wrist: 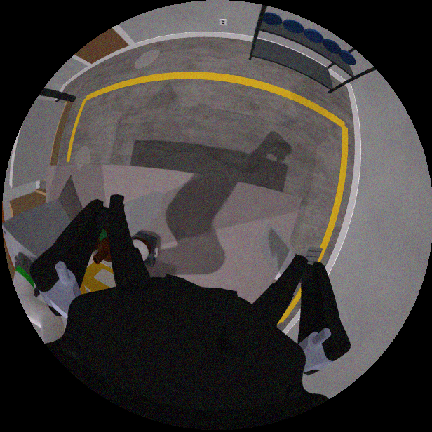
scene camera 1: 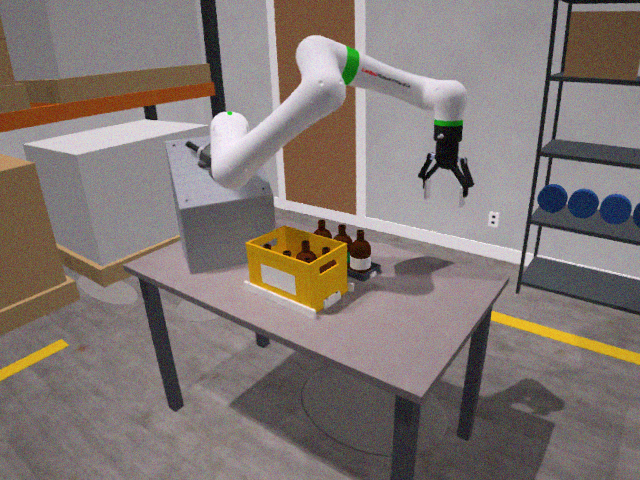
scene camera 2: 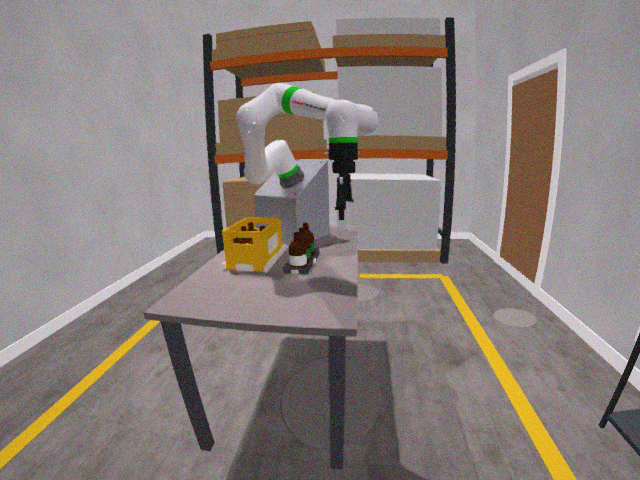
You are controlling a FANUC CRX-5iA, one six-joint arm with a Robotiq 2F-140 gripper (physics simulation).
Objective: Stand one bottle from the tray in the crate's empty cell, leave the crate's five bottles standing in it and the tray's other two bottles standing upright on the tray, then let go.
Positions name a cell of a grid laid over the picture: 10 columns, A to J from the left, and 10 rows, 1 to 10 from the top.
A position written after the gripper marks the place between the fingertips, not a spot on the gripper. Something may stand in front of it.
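Gripper (scene camera 1: G5) (wrist: E6) (scene camera 2: F5). White-label bottle (scene camera 1: F6).
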